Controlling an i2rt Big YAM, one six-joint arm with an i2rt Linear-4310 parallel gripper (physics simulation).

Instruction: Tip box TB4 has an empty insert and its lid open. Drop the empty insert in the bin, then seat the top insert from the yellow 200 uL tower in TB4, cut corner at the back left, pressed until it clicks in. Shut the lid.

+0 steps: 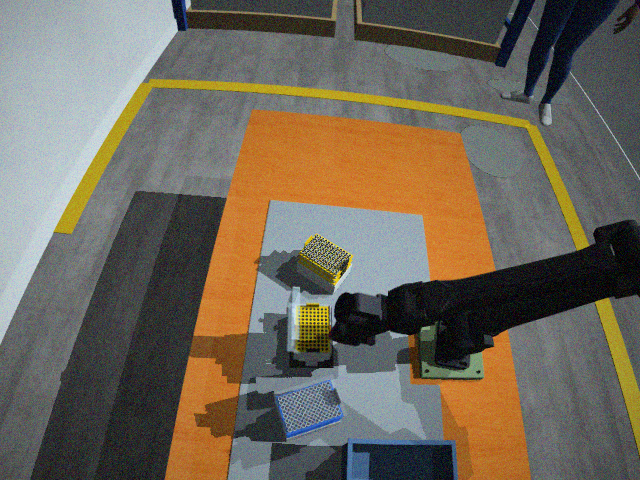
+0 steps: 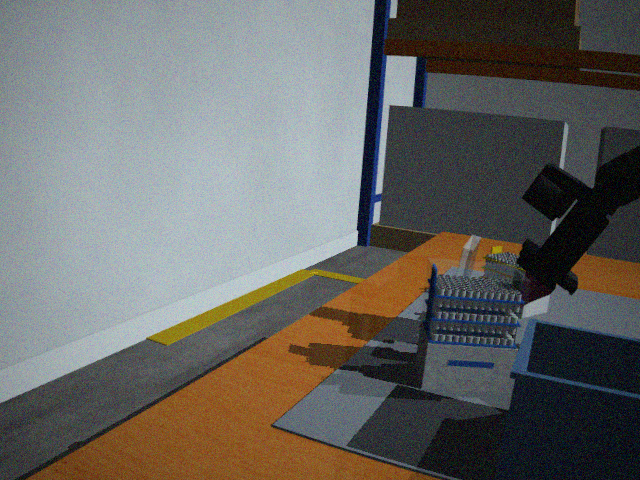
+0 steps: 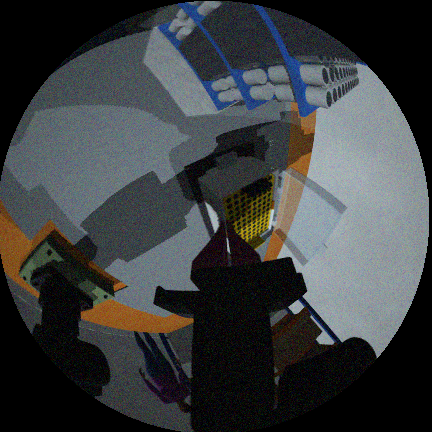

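Note:
Tip box TB4 [image 3: 235,176] stands mid-mat with its lid [image 1: 293,317] [image 2: 469,254] [image 3: 315,216] open on the left. A yellow insert [image 1: 313,330] [image 3: 250,212] with rows of dark, empty-looking holes sits in it. My gripper [image 1: 333,334] [image 2: 526,295] [image 3: 225,223] is shut with nothing between its fingertips, above the box's right side. The yellow tower [image 1: 324,258] [image 2: 502,264] stands behind the box, turned at an angle, with tips in its top insert. The bin [image 1: 402,442] [image 2: 573,383] is at the front right. How firmly the insert sits is not visible.
A blue tip tower [image 1: 310,408] [image 2: 475,320] [image 3: 312,75] of several layers stands in front of TB4, left of the bin. The green base plate [image 1: 431,369] [image 3: 47,248] is right of the grey mat [image 1: 387,222]. A person [image 1: 555,56] stands beyond the orange table.

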